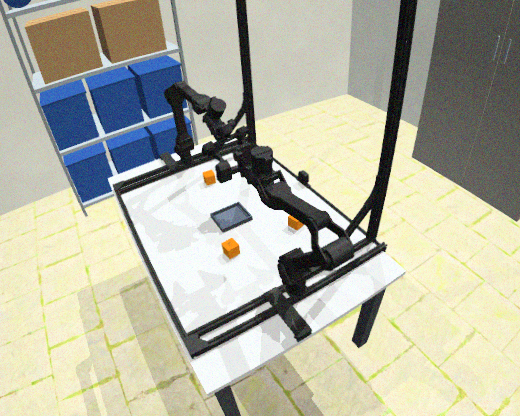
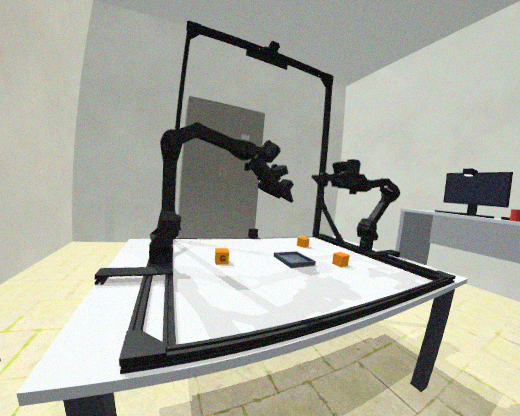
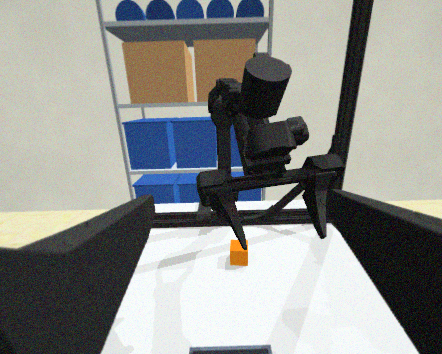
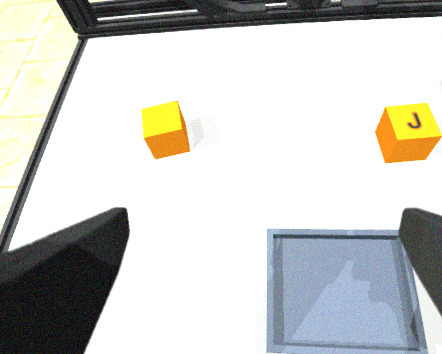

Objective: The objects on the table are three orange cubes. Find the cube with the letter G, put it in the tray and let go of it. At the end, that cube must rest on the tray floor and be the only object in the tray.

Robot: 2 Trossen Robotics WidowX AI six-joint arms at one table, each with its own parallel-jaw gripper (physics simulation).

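Frame: origin at the left arm's base, x right, y ahead, z up, level; millimetres.
Where they show: left gripper, between the fingertips: [image 1: 232,151] [image 2: 319,176] [image 3: 240,200]; right gripper, between the fingertips: [image 2: 285,199] [image 3: 284,243] [image 4: 264,220]; left arm's base, origin of its link: [image 1: 295,288] [image 2: 365,250]; right arm's base, origin of its link: [image 1: 186,161] [image 2: 160,262].
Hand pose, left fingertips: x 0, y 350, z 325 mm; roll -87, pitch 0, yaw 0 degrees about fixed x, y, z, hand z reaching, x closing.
Things, the pixels of their top centre, and the offset from my left fingertips.
- letter G, centre of its top: [image 3: 239,245] [image 2: 222,250] [image 1: 208,173] dx +33, dy +362, dz -299 mm
- second cube, centre of its top: [image 4: 413,120] [image 1: 230,244] [image 2: 341,254] dx -89, dy -84, dz -299 mm
- third cube, centre of its top: [image 4: 160,118] [image 1: 296,216] [image 2: 303,237] dx +185, dy -96, dz -299 mm
- shallow grey-blue tray, centre of its top: [image 4: 340,287] [image 1: 230,214] [image 2: 294,256] dx -3, dy +82, dz -326 mm
Three orange cubes lie on the white table. The cube showing the letter G [image 2: 221,256] [image 1: 209,177] [image 3: 238,253] lies near the right arm's base, apart from the tray. A second cube [image 1: 230,248] [image 2: 341,258] [image 4: 389,135] and a third cube [image 1: 295,223] [image 2: 303,241] [image 4: 165,129] lie on either side of the tray. The shallow grey-blue tray [image 1: 231,216] [image 2: 295,259] [image 4: 332,291] has nothing in it. My right gripper [image 2: 288,193] [image 3: 284,243] is open and empty, tilted down high over the table. My left gripper [image 2: 317,177] [image 1: 219,163] is open and empty, high up and level.
A black frame [image 1: 155,285] [image 2: 300,330] runs round the work area, with tall posts [image 1: 246,82] behind. A shelf rack [image 1: 180,62] with blue and brown boxes stands behind the right arm. A desk with a monitor [image 2: 454,187] stands behind the left arm.
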